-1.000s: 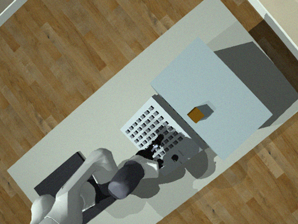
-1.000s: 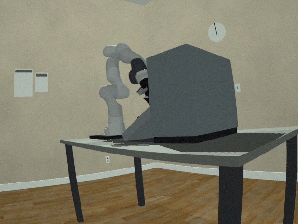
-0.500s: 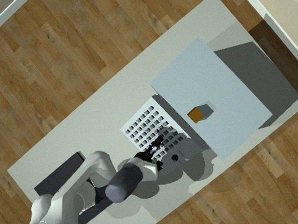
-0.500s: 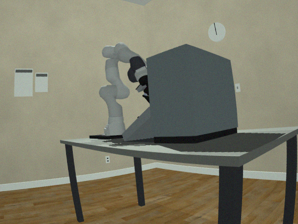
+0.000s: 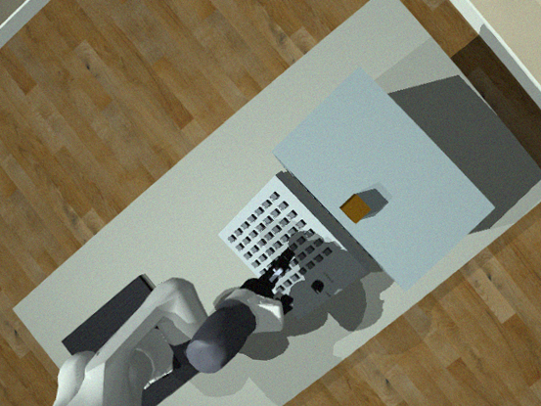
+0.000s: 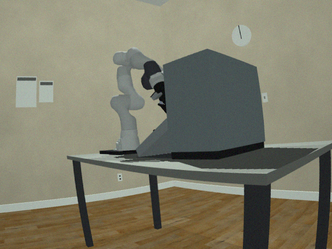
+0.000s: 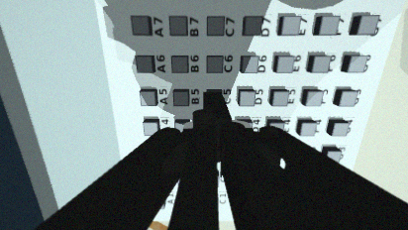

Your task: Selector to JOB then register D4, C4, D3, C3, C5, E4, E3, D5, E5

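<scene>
The key C5 is 6 cm below my hand and 3 cm ahead of it. From my hand the other things lie so: D5 key: 8 cm below; then key D6: 8 cm below, 3 cm to the right; then key D4: 8 cm below, 3 cm to the left.
</scene>
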